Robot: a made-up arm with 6 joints.
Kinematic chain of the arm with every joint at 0, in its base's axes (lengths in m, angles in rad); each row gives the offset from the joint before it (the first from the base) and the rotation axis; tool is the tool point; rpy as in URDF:
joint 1: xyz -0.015 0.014 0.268 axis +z
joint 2: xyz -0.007 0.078 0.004 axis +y
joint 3: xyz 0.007 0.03 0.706 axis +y
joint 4: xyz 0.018 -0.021 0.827 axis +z
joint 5: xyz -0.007 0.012 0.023 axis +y
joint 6: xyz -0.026 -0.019 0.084 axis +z
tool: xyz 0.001 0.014 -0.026 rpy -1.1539 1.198 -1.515
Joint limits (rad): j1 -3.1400..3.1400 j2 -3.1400..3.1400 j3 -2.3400..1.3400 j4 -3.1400..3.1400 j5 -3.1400..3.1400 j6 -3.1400..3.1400
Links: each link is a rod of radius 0.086 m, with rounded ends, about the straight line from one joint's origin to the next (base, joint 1, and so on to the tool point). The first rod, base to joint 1, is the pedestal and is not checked.
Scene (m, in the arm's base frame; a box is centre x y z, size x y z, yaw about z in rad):
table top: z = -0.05
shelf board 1: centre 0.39 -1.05 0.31 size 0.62 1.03 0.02 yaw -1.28
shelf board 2: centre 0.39 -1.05 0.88 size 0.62 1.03 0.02 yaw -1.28
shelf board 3: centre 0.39 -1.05 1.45 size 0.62 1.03 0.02 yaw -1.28
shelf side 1: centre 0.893 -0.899 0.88 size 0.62 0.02 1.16 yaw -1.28
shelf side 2: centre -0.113 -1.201 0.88 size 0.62 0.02 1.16 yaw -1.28
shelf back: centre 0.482 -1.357 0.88 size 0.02 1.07 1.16 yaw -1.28
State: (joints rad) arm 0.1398 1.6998 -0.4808 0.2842 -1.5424 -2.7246
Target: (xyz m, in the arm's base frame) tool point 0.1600 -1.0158 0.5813
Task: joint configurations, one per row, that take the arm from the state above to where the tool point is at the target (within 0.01 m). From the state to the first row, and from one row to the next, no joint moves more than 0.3 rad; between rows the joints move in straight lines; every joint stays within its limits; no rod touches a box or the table.
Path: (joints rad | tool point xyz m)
1: 0.4057 1.4412 -0.7600 0.2862 -1.5373 -2.7262 | 1.0559 0.5274 1.0263
2: 0.6717 1.1825 -1.0392 0.2882 -1.5323 -2.7278 | 0.5251 0.5059 1.3609
3: 0.9376 0.9239 -1.3184 0.2902 -1.5272 -2.7294 | 0.0669 0.2079 1.4442
4: 1.2035 0.6652 -1.5976 0.2922 -1.5221 -2.7310 | -0.1526 -0.2083 1.2871
5: 1.4695 0.4066 -1.8767 0.2942 -1.5171 -2.7326 | -0.1191 -0.5312 0.9621
6: 1.7354 0.1479 -2.1559 0.2962 -1.5120 -2.7343 | 0.0411 -0.6185 0.5813
7: 1.7516 -0.0363 -1.9505 0.3039 -1.4854 -2.7275 | 0.0769 -0.7543 0.6047
8: 1.7677 -0.2205 -1.7450 0.3115 -1.4588 -2.7207 | 0.1168 -0.8882 0.6046
9: 1.7839 -0.4048 -1.5396 0.3191 -1.4322 -2.7139 | 0.1600 -1.0158 0.5813

